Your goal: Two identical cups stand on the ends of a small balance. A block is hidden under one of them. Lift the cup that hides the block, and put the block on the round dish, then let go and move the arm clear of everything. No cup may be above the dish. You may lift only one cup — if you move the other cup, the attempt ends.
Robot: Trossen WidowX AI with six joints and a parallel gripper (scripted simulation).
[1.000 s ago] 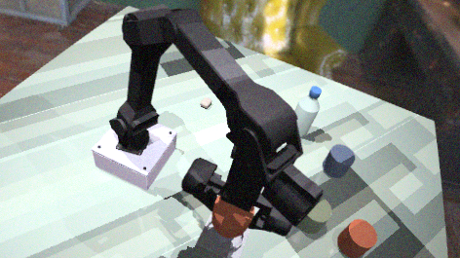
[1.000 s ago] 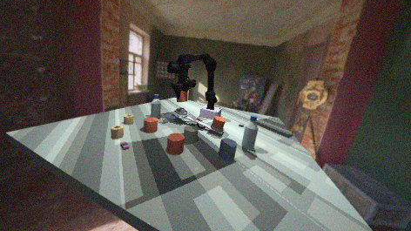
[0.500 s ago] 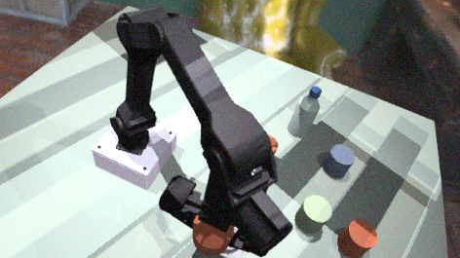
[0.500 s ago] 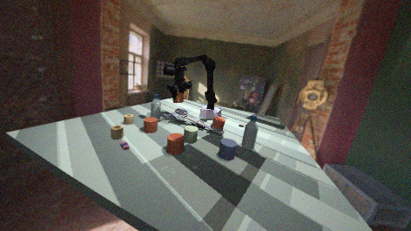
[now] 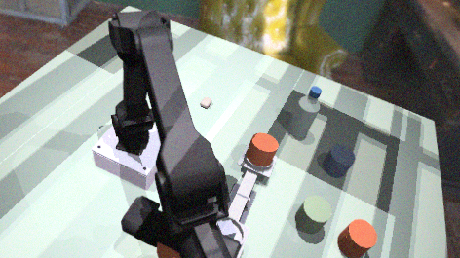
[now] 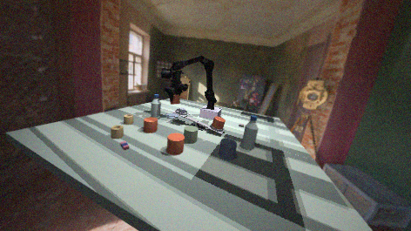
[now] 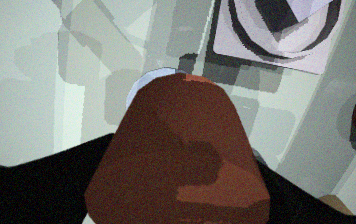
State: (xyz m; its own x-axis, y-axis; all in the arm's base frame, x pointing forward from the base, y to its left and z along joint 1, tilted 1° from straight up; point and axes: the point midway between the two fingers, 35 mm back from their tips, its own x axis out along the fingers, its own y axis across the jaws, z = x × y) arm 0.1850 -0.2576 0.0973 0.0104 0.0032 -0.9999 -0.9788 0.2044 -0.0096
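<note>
My gripper tip is 10 cm short of the balance beam, 21 cm to the right of it and 9 cm above it. Also, from my gripper tip: blue-red block (44 cm ahead, 4 cm to the right, 12 cm below); green cylinder (29 cm ahead, 22 cm to the left, 9 cm below); blue cylinder (35 cm ahead, 41 cm to the left, 9 cm below).
</note>
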